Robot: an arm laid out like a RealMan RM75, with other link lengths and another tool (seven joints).
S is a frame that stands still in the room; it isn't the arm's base.
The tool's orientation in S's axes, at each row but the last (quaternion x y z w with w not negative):
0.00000, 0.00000, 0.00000, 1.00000
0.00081, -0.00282, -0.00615, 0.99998
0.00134, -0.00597, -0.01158, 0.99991
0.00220, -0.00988, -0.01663, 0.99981
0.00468, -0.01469, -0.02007, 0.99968
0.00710, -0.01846, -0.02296, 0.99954
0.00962, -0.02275, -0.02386, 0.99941
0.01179, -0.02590, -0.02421, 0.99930
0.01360, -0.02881, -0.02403, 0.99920
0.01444, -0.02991, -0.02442, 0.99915
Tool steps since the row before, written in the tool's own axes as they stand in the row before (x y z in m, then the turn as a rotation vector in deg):
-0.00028, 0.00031, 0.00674, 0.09, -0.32, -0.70
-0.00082, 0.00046, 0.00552, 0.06, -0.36, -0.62
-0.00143, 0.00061, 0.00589, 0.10, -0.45, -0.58
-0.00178, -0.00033, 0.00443, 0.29, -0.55, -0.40
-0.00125, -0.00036, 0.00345, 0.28, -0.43, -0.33
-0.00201, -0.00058, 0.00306, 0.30, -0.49, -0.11
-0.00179, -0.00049, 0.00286, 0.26, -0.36, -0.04
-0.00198, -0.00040, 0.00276, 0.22, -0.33, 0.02
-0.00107, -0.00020, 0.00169, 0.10, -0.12, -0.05
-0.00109, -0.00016, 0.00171, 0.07, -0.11, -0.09
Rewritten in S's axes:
-0.00028, 0.00031, 0.00674, 0.09, -0.32, -0.70
-0.00085, 0.00046, 0.00552, 0.06, -0.36, -0.62
-0.00149, 0.00063, 0.00587, 0.10, -0.45, -0.58
-0.00188, -0.00029, 0.00439, 0.28, -0.56, -0.40
-0.00136, -0.00034, 0.00341, 0.27, -0.44, -0.33
-0.00215, -0.00053, 0.00298, 0.28, -0.50, -0.11
-0.00194, -0.00046, 0.00277, 0.24, -0.37, -0.04
-0.00214, -0.00036, 0.00264, 0.20, -0.34, 0.02
-0.00117, -0.00019, 0.00162, 0.10, -0.12, -0.05
-0.00120, -0.00015, 0.00164, 0.07, -0.11, -0.09

